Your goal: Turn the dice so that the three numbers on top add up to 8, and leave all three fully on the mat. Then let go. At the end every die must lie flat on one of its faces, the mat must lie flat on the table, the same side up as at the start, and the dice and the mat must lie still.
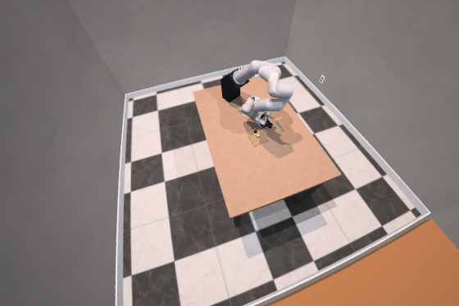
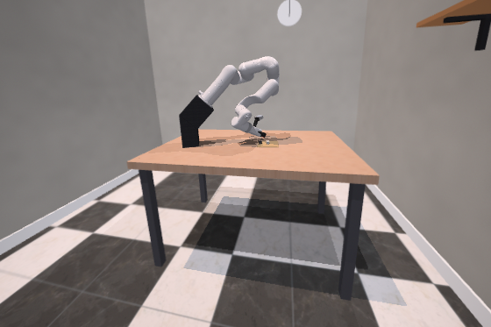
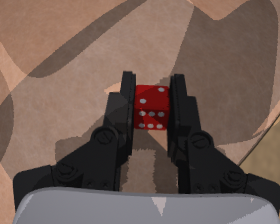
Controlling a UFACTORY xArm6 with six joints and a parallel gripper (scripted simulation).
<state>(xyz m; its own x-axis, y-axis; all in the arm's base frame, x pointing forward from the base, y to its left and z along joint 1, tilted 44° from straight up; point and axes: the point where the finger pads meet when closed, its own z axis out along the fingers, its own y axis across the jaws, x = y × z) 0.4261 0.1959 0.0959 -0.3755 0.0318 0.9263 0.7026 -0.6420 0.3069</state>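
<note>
Now: hand 8 cm short of the white die, 11 cm to the left of it and 2 cm above it. Round my hand: tan mat (8 cm ahead, 11 cm to the right, 3 cm below); then red die (1 cm to the left, 1 cm below).
</note>
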